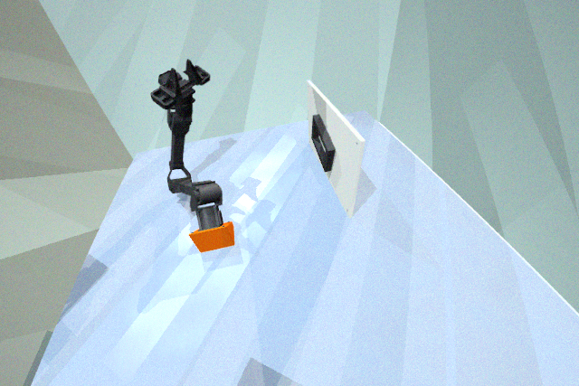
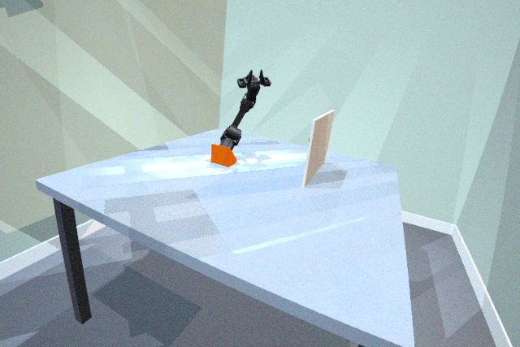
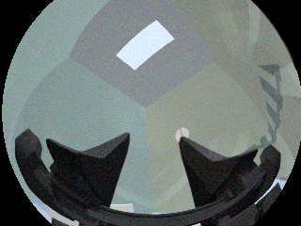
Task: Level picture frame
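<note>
Right now my gripper tip is 40 cm short of the picture frame, 32 cm above it and 5 cm to the left of it. The rest, counted from my gripper tip: wall board: 41 cm ahead, 32 cm below, 4 cm to the right.
</note>
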